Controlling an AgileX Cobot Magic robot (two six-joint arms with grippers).
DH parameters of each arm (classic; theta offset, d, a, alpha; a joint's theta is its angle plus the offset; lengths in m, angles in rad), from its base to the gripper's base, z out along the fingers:
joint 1: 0 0.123 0 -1.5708
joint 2: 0.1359 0 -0.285 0
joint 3: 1.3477 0 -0.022 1.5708
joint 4: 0 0.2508 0 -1.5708
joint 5: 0 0 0.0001 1.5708
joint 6: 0 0.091 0 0
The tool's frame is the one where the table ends.
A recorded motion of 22 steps. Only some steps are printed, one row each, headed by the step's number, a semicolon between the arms.
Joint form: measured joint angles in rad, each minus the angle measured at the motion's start. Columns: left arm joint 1, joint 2, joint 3, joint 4, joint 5, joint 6; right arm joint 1, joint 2, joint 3, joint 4, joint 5, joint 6.
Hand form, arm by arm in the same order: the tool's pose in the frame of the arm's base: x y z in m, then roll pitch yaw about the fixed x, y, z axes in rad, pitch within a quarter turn. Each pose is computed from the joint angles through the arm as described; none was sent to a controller.
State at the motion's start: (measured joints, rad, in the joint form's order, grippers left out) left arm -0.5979 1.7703 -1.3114 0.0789 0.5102 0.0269; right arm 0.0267 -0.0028 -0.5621 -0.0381 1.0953 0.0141
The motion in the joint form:
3: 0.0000 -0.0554 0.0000 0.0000 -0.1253 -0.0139; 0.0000 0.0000 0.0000 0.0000 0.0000 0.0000
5: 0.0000 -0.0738 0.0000 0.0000 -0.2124 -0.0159; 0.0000 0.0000 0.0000 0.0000 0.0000 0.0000
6: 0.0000 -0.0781 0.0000 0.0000 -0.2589 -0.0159; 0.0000 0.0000 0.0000 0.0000 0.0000 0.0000
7: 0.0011 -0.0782 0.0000 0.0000 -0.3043 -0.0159; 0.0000 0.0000 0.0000 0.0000 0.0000 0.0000
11: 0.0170 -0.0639 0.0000 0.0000 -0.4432 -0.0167; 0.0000 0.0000 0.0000 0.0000 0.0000 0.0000
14: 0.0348 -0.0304 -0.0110 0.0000 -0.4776 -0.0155; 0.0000 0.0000 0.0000 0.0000 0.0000 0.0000
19: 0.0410 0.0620 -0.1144 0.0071 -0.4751 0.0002; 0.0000 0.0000 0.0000 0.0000 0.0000 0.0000
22: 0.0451 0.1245 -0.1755 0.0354 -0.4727 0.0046; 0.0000 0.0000 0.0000 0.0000 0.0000 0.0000
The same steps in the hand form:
3: 0.3267 -0.2193 0.2811 3.0107 0.8638 2.4109; -0.0143 -0.0035 0.2914 -3.1007 1.1278 -3.1071
5: 0.3278 -0.2207 0.2947 2.9920 0.9685 2.3908; -0.0143 -0.0035 0.2914 -3.1007 1.1278 -3.1071
6: 0.3289 -0.2219 0.2999 2.9792 1.0187 2.3765; -0.0143 -0.0035 0.2914 -3.1007 1.1278 -3.1071
7: 0.3307 -0.2229 0.3035 2.9656 1.0635 2.3624; -0.0143 -0.0035 0.2914 -3.1007 1.1278 -3.1071
11: 0.3403 -0.2228 0.3092 2.9145 1.1858 2.3220; -0.0143 -0.0035 0.2914 -3.1007 1.1278 -3.1071
14: 0.3511 -0.2213 0.3019 2.9061 1.1972 2.3290; -0.0143 -0.0035 0.2914 -3.1007 1.1278 -3.1071
19: 0.3742 -0.2327 0.2963 2.8428 1.1993 2.2687; -0.0143 -0.0035 0.2914 -3.1007 1.1278 -3.1071
22: 0.3888 -0.2394 0.2882 2.7677 1.1849 2.1927; -0.0143 -0.0035 0.2914 -3.1007 1.1278 -3.1071

